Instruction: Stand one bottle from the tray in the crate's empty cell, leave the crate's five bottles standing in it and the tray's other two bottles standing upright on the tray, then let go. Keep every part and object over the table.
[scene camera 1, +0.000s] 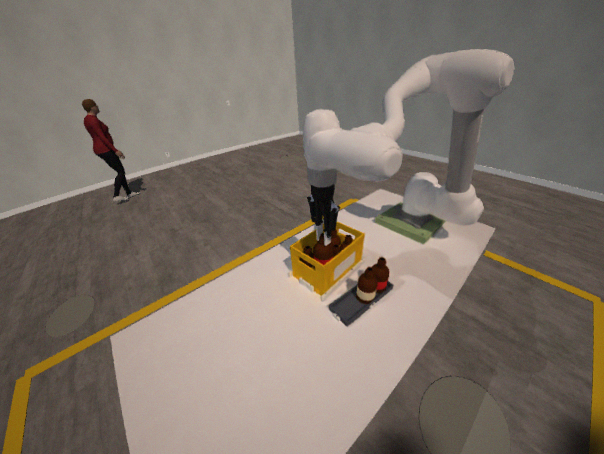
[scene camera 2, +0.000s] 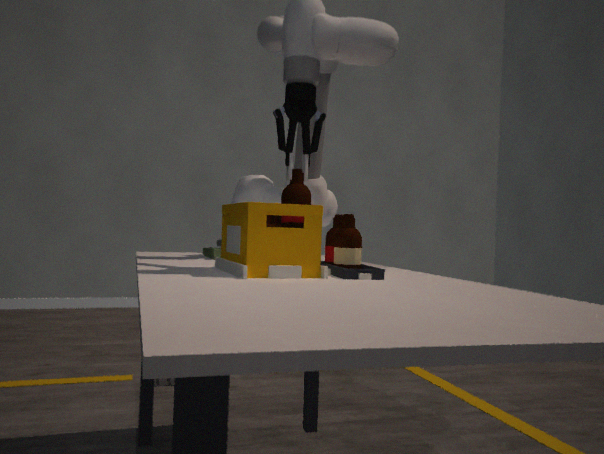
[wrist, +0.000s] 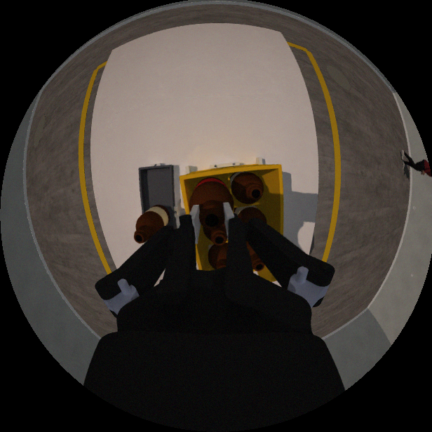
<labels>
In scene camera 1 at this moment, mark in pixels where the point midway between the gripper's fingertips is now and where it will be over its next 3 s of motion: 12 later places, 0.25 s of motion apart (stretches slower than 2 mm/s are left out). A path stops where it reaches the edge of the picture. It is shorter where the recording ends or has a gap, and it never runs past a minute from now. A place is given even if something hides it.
My gripper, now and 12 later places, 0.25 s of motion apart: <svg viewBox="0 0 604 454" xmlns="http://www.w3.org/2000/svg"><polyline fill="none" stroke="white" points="323,241 323,242 323,243 323,244 323,245 323,245 323,246 323,248 324,248 324,250 324,251 324,252 324,253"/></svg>
</labels>
